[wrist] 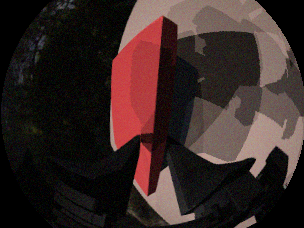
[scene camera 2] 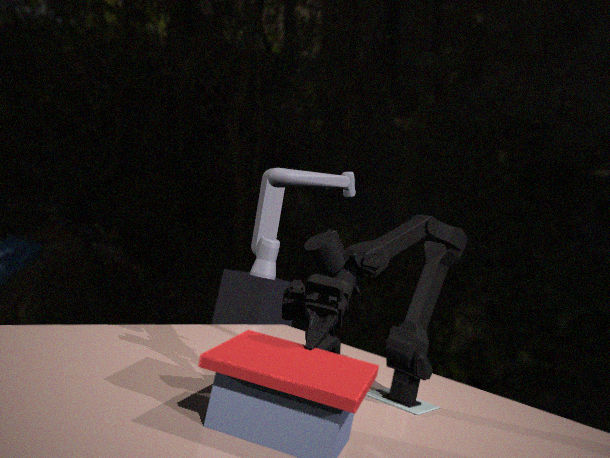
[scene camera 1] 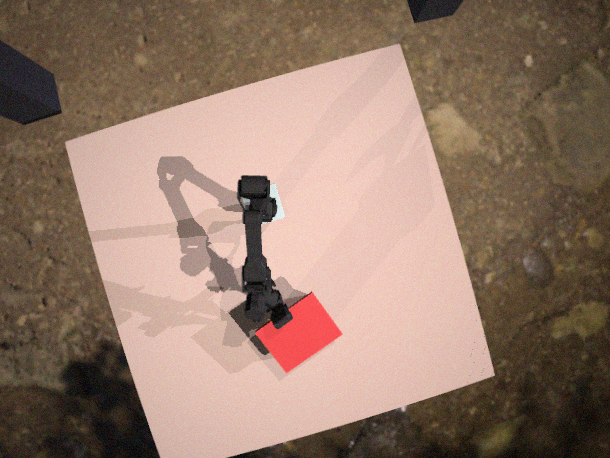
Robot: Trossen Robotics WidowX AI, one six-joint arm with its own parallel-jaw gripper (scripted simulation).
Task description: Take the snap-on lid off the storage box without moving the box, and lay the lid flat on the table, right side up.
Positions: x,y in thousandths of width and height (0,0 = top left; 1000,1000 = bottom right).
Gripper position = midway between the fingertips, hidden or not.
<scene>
I see my gripper (scene camera 2: 506,776), a red lid (scene camera 2: 529,822) and a storage box (wrist: 607,393).
The red lid shows as well in the wrist view (wrist: 472,322) and in scene camera 1 (scene camera 1: 511,719). My gripper shows as well in the wrist view (wrist: 505,612) and in scene camera 1 (scene camera 1: 470,687).
</scene>
